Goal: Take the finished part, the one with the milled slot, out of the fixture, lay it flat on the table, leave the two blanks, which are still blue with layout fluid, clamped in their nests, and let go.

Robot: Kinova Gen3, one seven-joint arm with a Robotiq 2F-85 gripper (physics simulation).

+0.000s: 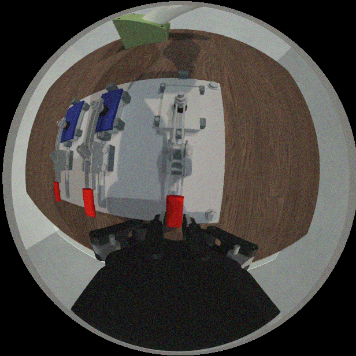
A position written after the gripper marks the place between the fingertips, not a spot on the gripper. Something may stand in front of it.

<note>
In view: the gripper (pixel 174 219), a finished part (pixel 192 114) and a blue blank (pixel 112 99).
</note>
